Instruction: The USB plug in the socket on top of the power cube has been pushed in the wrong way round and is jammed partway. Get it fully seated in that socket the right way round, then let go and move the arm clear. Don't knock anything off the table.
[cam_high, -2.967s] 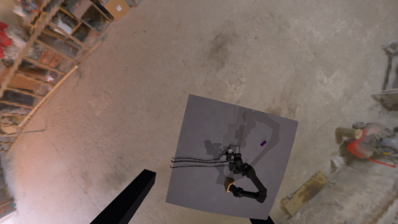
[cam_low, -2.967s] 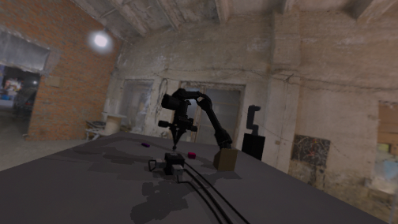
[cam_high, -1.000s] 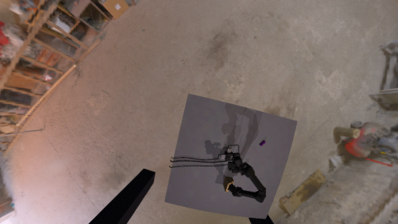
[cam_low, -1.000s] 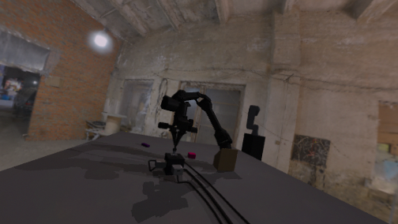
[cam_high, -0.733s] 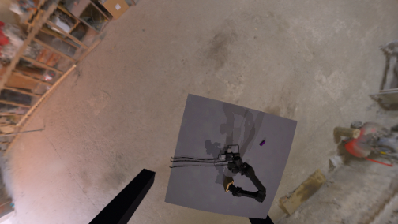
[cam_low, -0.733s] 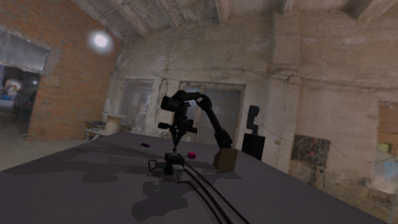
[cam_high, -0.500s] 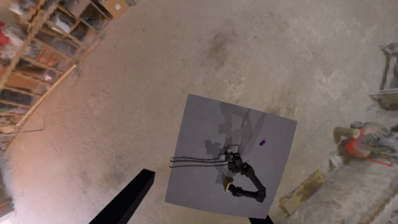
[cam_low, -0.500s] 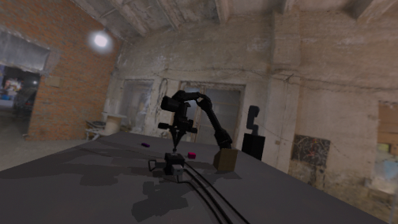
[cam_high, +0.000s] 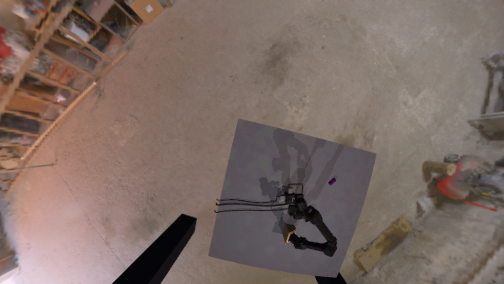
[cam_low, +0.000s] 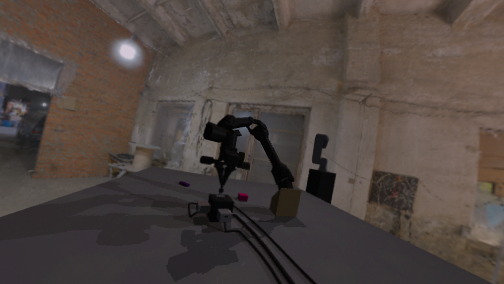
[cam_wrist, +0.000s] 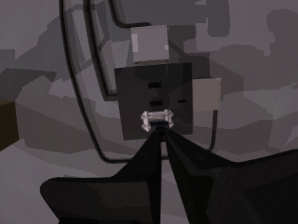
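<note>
Now: the pale USB plug 20 mm below my gripper tip. From my gripper tip the other things lie so: magenta block: 140 mm behind, 210 mm to the right, 100 mm below; small purple piece: 190 mm ahead, 340 mm to the right, 110 mm below.
</note>
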